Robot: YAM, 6 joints.
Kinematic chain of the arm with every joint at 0, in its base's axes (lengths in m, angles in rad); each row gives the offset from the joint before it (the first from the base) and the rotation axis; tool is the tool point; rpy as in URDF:
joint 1: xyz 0 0 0.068 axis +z
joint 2: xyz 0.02 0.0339 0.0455 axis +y
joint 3: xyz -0.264 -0.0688 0 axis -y
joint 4: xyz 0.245 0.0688 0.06 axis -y
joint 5: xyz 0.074 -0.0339 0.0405 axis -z
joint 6: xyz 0.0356 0 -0.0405 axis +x
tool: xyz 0 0 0 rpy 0 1.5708 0
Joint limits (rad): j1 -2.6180..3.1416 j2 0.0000..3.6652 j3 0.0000..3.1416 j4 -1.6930..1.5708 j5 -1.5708..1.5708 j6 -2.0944..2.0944
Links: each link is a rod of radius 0.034 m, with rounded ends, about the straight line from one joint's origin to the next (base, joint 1, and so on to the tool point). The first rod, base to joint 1, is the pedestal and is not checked.
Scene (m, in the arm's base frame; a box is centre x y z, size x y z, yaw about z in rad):
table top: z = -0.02
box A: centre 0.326 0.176 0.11 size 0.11 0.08 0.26 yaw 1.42
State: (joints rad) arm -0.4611 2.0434 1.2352 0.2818 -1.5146 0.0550
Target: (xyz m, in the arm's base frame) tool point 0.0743 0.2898 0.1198
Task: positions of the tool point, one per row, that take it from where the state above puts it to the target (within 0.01 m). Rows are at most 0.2 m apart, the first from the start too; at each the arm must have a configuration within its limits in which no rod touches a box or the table.
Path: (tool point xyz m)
1: 0.4058 -0.0630 0.2965
2: 0.3611 0.0282 0.4157
3: 0.2616 0.0892 0.5193
4: 0.2831 0.1763 0.4176
5: 0.2473 0.2550 0.3093
6: 0.1689 0.2978 0.2065
7: 0.0743 0.2898 0.1198

